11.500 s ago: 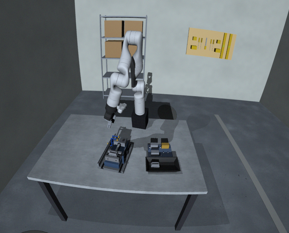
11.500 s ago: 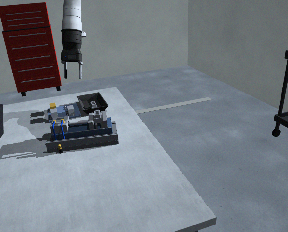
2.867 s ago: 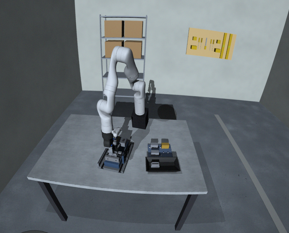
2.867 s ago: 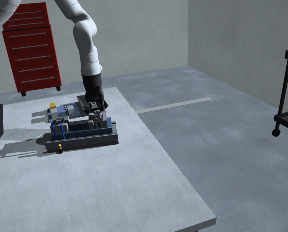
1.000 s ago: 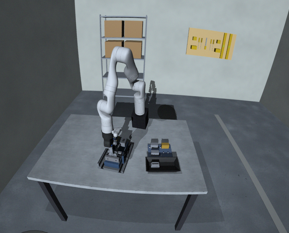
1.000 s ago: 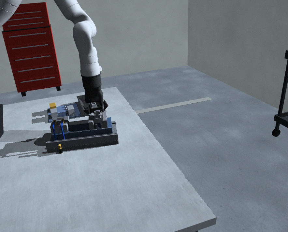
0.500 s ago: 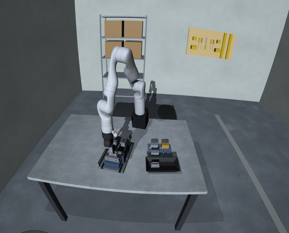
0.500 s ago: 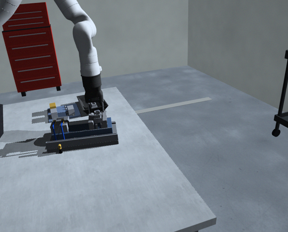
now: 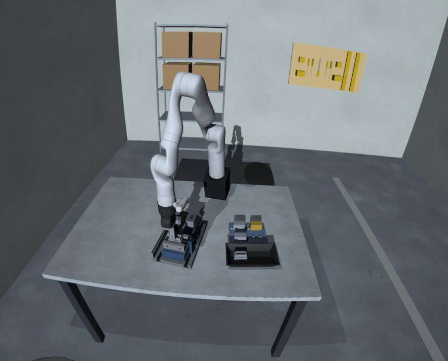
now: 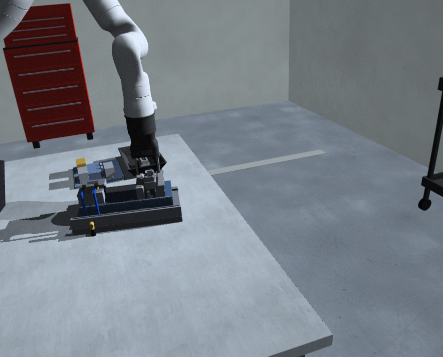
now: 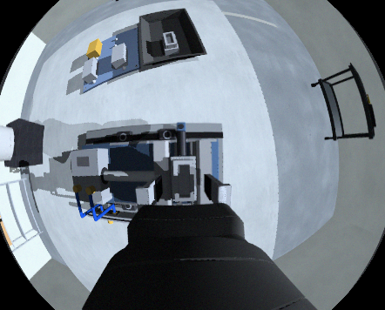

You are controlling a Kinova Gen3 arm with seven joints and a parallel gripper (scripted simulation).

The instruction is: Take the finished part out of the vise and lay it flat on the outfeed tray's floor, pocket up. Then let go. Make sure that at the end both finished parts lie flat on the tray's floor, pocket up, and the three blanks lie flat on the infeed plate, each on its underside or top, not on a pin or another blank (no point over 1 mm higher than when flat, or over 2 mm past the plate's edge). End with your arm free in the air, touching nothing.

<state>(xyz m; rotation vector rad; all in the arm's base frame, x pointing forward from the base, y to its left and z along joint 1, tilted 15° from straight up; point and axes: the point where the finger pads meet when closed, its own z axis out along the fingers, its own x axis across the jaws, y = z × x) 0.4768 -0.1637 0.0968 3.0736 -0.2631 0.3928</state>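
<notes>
Now: hand 7 cm past the vise, 1 cm to the right of it and 10 cm above it. The rest, counted from my hand: blue fixture plate (14 cm behind, 35 cm to the left, 13 cm below); then yellow block (20 cm behind, 39 cm to the left, 11 cm below).
</notes>
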